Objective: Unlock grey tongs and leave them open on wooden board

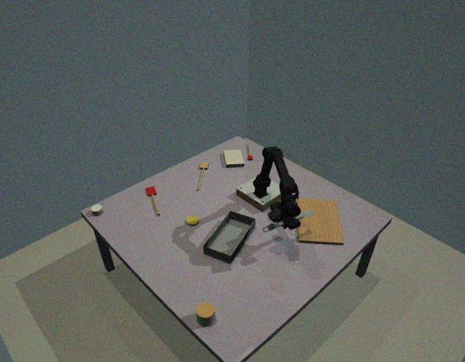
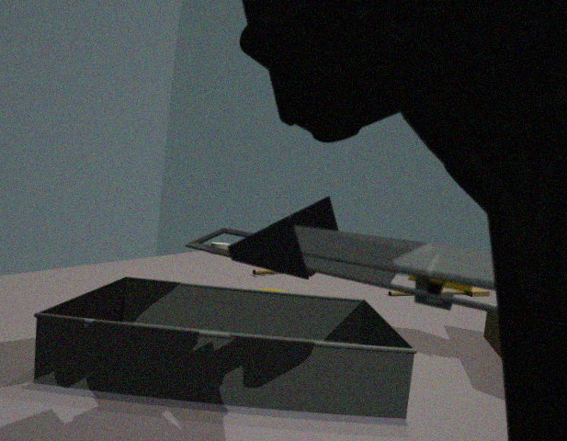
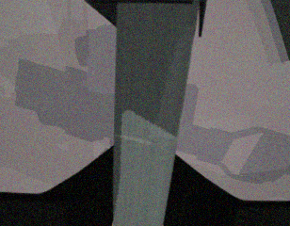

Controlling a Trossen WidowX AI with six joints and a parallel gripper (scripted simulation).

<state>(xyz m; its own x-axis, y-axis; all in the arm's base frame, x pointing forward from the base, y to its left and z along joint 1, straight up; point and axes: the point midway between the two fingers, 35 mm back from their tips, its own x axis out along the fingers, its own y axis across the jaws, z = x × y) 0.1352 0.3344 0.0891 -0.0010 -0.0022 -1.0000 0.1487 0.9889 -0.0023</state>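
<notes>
Now: the wooden board 28 cm behind my gripper tip and 10 cm below it. From my gripper tip the other things lie so: yellow disc 29 cm ahead, 41 cm to the right, 10 cm below; then grey roasting tin 20 cm ahead, 18 cm to the right, 8 cm below; then wooden-topped cylinder 58 cm ahead, 15 cm to the left, 7 cm below.
</notes>
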